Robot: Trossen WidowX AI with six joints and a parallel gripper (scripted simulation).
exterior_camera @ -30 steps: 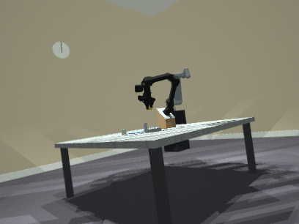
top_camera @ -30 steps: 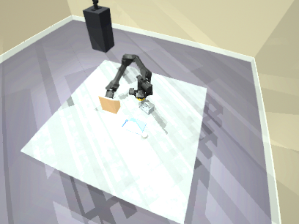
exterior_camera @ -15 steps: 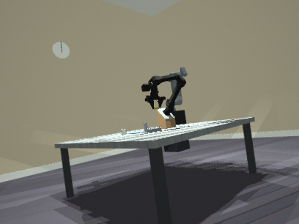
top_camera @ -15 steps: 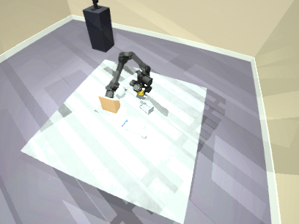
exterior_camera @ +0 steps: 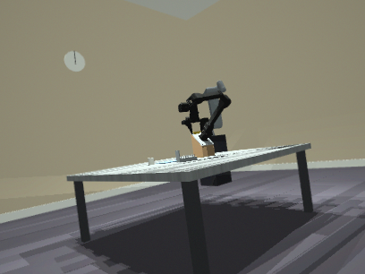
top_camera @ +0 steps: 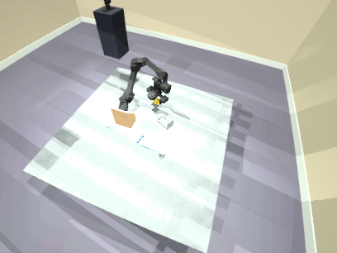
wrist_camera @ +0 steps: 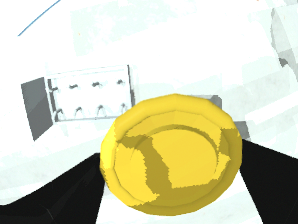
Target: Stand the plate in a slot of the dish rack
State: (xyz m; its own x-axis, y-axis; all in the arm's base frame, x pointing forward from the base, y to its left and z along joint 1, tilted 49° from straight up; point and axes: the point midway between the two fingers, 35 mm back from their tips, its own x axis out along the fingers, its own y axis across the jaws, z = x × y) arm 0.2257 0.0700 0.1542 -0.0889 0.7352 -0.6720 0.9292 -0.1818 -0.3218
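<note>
My gripper tip is now 15 cm above the grey dish rack, 9 cm short of it and 4 cm to the left of it. Also, from my gripper tip: light blue mat 25 cm to the right, 17 cm below, 8 cm ahead; yellow plate 1 cm above; blue spoon 25 cm to the right, 17 cm below, 2 cm behind.
</note>
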